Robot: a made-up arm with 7 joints.
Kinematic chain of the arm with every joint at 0, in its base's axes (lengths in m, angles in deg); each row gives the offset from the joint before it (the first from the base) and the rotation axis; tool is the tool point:
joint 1: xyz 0 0 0.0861 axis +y
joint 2: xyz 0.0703 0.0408 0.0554 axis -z
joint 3: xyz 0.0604 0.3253 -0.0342 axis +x
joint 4: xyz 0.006 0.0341 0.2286 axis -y
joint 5: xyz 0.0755 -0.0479 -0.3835 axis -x
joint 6: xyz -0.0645 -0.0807 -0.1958 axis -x
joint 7: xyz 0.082 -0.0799 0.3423 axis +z
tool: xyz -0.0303 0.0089 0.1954
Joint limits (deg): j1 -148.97..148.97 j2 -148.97..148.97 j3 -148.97..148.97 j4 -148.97..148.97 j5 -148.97..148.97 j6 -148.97..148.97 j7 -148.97..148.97
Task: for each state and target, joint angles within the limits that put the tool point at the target. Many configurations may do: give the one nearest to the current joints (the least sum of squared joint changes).
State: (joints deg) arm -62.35 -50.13 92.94 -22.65 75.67 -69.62 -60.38
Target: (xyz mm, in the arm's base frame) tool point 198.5 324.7 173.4
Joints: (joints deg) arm -66.45 -63.30 99.54 -50.52 87.83 -72.79 -65.18
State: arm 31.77 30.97 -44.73 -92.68 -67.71 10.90 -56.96
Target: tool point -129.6 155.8 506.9
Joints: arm 25.40 8.85 -31.28 -86.87 -72.70 -5.02 -57.18
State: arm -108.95 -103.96 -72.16 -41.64 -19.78 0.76 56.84
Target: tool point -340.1 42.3 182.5
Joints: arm -94.25 -106.73 -54.85 -23.64 -32.94 -21.11 59.03
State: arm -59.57 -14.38 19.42 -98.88 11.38 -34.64 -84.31
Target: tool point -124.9 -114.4 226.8
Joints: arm -53.90 -21.53 0.64 -104.96 10.90 -42.96 -82.54
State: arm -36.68 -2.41 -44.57 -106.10 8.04 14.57 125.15
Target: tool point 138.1 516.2 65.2
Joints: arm -27.49 6.47 -75.41 -88.83 16.29 26.38 130.83
